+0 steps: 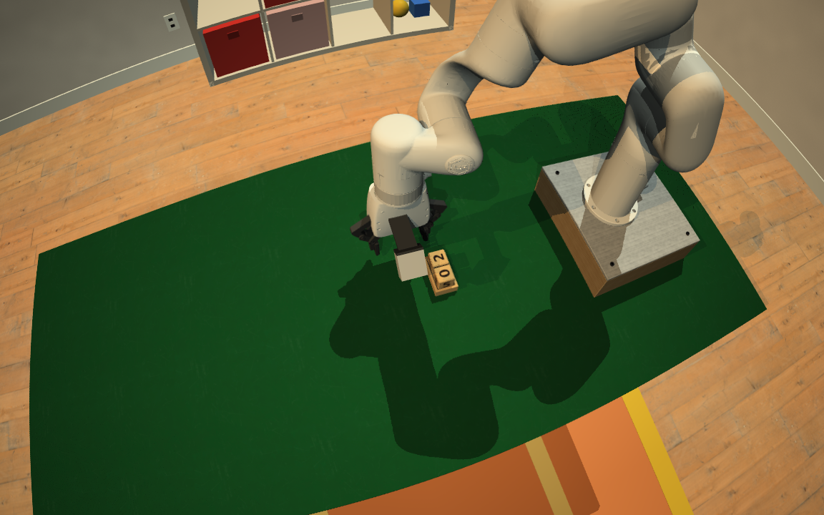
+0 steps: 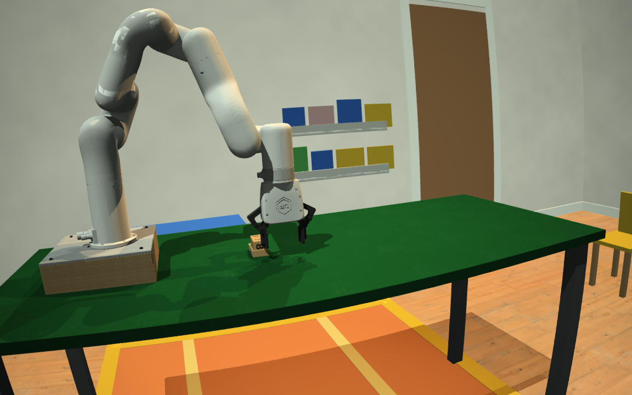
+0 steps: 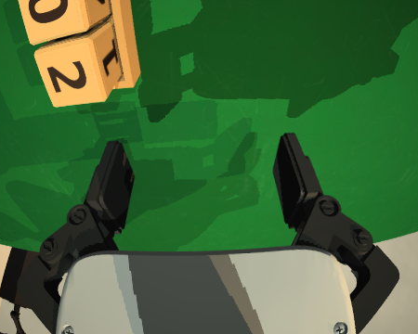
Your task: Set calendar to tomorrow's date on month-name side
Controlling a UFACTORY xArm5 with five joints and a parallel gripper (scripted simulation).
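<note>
The date cube lies 4 cm behind my hand, 10 cm to the left of it and 2 cm below it. Also, from my hand: wooden tray: 4 cm behind, 8 cm to the left, 3 cm below.
</note>
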